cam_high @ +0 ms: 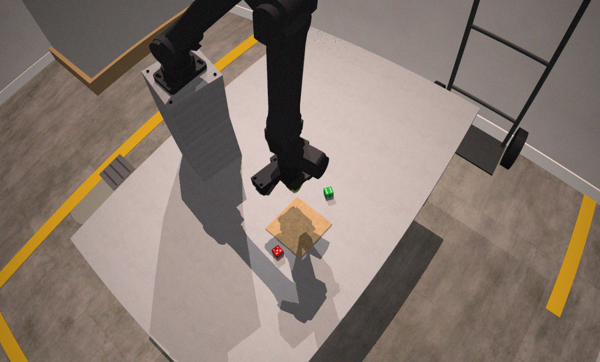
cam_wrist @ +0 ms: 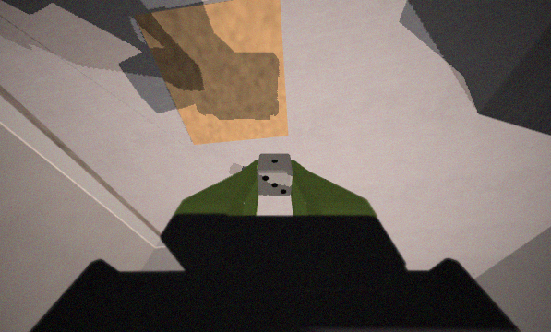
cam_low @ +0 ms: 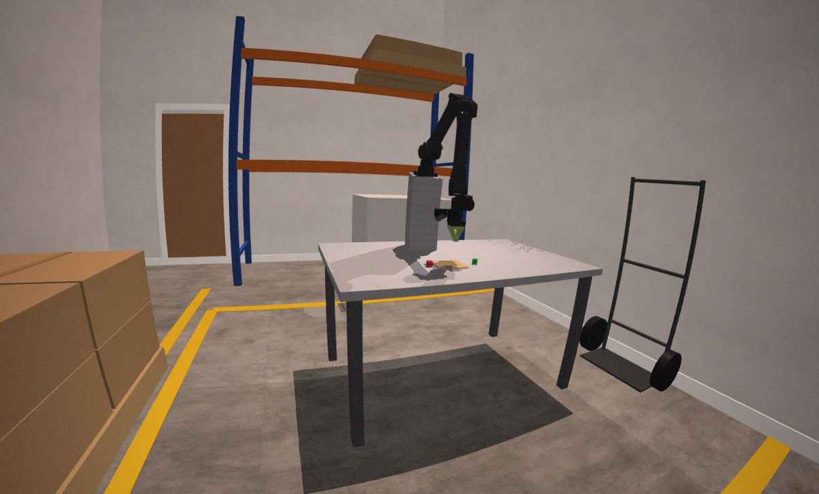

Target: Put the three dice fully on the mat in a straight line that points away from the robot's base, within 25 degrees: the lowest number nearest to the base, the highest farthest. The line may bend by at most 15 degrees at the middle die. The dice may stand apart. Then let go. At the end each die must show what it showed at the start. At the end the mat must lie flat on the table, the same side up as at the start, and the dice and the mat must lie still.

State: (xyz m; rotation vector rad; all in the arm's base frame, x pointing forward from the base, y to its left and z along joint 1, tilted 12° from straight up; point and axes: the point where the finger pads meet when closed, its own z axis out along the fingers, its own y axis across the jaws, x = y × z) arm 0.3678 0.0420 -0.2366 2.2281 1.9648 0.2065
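Right now my hand is 110 mm above the tan mat, 50 mm to the left of it and 50 mm short of it. Also, from my hand: red die (150 mm to the right, 100 mm below, 60 mm ahead); then green die (100 mm below, 90 mm to the left, 50 mm ahead); then white die (right at my hand).
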